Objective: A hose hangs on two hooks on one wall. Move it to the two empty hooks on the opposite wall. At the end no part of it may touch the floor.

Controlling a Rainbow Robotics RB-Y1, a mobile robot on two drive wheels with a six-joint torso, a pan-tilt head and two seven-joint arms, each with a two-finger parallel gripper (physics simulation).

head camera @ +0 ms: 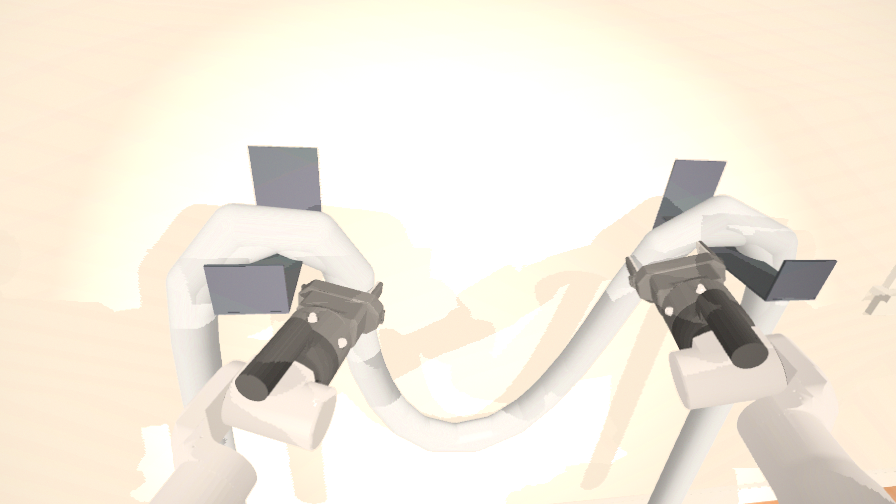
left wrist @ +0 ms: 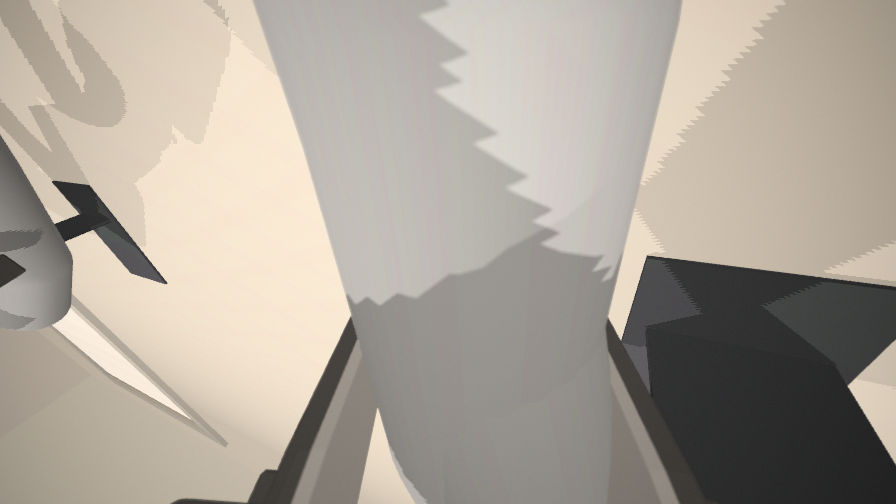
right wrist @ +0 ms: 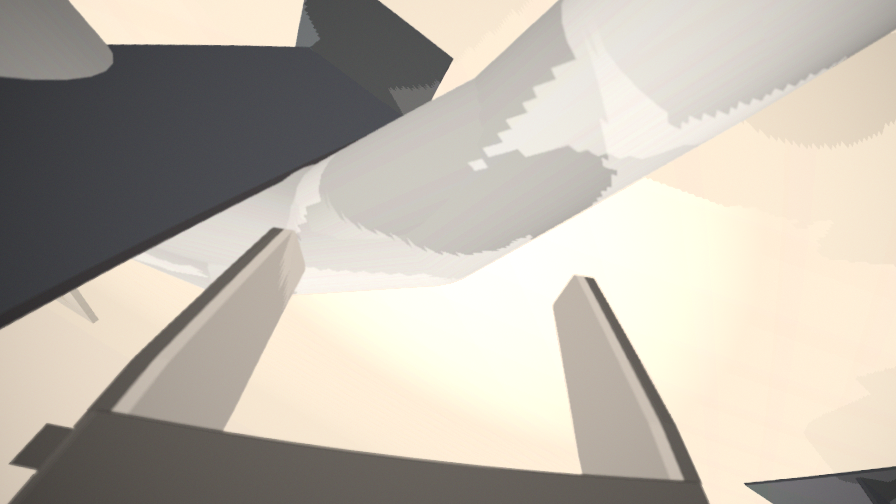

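Note:
The white hose (head camera: 451, 420) drapes over two grey wall hooks, the left hook (head camera: 250, 285) and the right hook (head camera: 783, 275), and sags in a loop between them. Both ends hang down outside the hooks. My left gripper (head camera: 369, 300) is shut on the hose just right of the left hook; in the left wrist view the hose (left wrist: 482, 282) fills the gap between the fingers. My right gripper (head camera: 670, 263) is open just below the hose at the right hook. In the right wrist view its fingers (right wrist: 432, 269) stand wide, with the hose (right wrist: 501, 175) just beyond their tips.
Each hook has a grey back plate on the cream wall, one on the left (head camera: 285, 177) and one on the right (head camera: 692, 188). A strip of orange floor (head camera: 833, 495) shows at the bottom right. A small pale fitting (head camera: 880, 294) sits at the right edge.

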